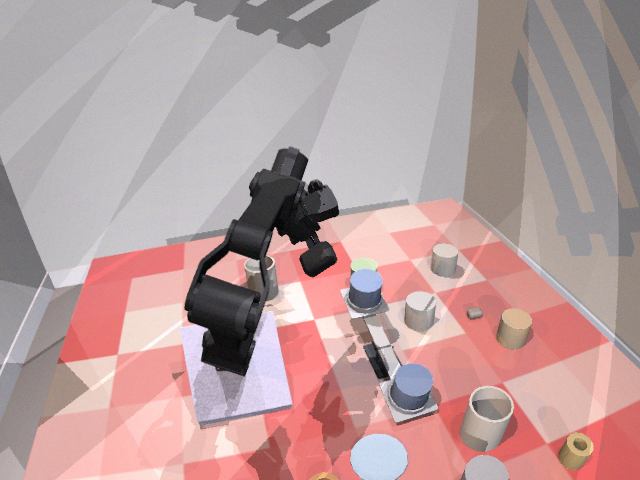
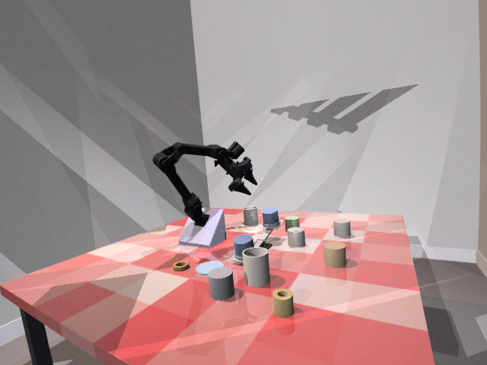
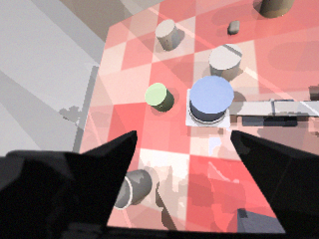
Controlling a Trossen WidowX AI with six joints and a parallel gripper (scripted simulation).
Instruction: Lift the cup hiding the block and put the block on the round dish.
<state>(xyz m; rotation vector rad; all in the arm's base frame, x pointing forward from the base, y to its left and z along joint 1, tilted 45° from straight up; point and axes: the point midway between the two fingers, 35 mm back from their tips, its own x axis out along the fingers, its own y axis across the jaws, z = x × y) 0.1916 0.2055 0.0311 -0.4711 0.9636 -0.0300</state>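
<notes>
Now: the blue cup 100 mm ahead of my gripper tip, 280 mm to the right of it and 170 mm below it. Also, from my gripper tip: teal block: 100 mm ahead, 260 mm to the right, 190 mm below; balance: 90 mm ahead, 130 mm to the right, 190 mm below; green cylinder: 100 mm ahead, 130 mm to the left, 190 mm below.
</notes>
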